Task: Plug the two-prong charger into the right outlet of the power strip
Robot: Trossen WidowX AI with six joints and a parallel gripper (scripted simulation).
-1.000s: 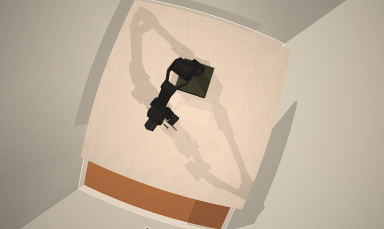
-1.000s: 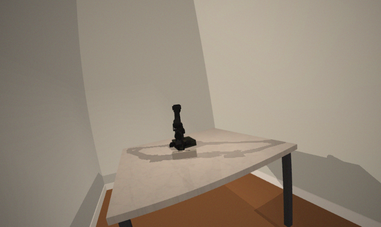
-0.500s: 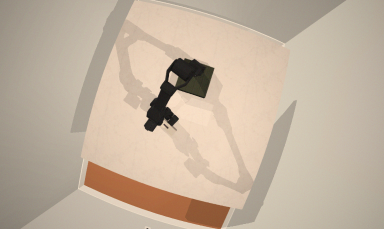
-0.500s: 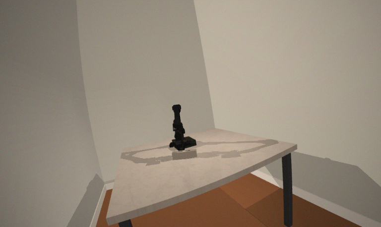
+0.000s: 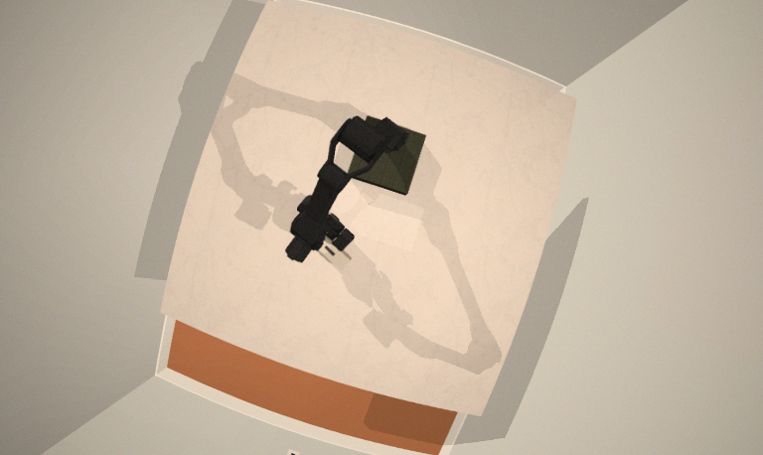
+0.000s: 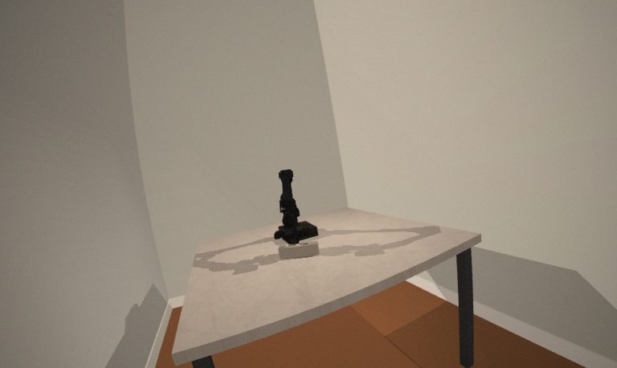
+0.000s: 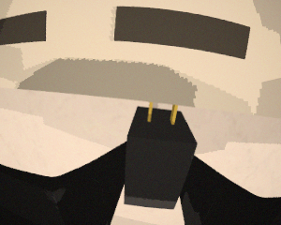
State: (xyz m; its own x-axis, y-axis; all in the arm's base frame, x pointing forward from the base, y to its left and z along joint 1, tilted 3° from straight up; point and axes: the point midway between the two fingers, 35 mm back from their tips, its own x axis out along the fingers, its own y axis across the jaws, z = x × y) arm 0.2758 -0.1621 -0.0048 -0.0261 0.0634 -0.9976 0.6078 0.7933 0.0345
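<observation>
Right now my gripper tip is 1 cm short of the two-prong charger, 1 cm to the left of it and 1 cm below it.
</observation>
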